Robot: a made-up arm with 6 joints.
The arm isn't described. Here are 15 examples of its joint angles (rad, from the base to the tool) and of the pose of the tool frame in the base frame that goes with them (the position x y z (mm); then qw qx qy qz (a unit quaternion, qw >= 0)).
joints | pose
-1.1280 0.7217 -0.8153 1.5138 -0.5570 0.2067 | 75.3 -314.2 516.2 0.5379 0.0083 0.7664 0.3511
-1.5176 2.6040 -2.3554 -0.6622 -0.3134 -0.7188 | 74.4 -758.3 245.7 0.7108 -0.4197 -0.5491 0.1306
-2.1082 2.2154 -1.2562 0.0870 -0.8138 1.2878 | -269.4 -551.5 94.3 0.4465 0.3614 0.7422 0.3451
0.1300 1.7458 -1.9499 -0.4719 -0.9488 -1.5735 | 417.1 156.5 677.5 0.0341 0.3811 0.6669 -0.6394
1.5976 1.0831 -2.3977 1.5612 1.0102 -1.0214 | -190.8 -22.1 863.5 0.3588 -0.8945 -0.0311 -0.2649
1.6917 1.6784 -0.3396 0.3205 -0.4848 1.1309 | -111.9 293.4 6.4 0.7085 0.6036 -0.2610 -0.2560
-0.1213 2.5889 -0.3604 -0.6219 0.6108 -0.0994 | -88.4 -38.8 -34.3 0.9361 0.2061 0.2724 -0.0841
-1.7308 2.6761 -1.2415 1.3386 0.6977 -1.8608 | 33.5 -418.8 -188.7 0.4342 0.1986 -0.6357 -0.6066
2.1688 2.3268 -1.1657 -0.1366 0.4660 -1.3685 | -276.1 315.7 -104.7 0.0156 0.2569 0.2907 0.9216
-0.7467 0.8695 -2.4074 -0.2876 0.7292 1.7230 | 13.8 17.9 863.8 0.4144 -0.4035 0.7916 0.1971
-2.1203 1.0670 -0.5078 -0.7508 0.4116 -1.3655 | -209.8 -298.3 175.2 0.9451 -0.1139 -0.1349 -0.2749
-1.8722 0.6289 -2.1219 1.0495 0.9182 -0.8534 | 154.2 57.2 812.1 0.3423 -0.3238 -0.8391 0.2719
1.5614 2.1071 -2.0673 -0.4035 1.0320 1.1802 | -15.5 580.2 238.7 0.7102 0.5665 -0.4144 -0.0543
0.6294 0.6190 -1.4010 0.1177 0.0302 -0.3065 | 89.9 117.6 744.2 0.0400 -0.5349 0.8219 -0.1919
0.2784 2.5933 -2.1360 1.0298 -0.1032 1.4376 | 681.5 259.2 158.4 0.0667 -0.3661 0.2847 0.8834
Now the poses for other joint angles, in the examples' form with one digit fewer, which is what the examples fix.
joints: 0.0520 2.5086 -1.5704 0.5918 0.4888 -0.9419
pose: 508 95 -84 0.806 0.443 -0.391 -0.021
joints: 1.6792 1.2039 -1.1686 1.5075 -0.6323 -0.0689
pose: -9 432 505 0.297 0.775 -0.281 -0.481
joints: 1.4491 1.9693 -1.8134 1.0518 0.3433 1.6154
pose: -70 645 403 0.531 0.374 0.130 -0.750
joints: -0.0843 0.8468 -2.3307 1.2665 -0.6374 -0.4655
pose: -192 -57 878 0.629 -0.383 0.675 0.048
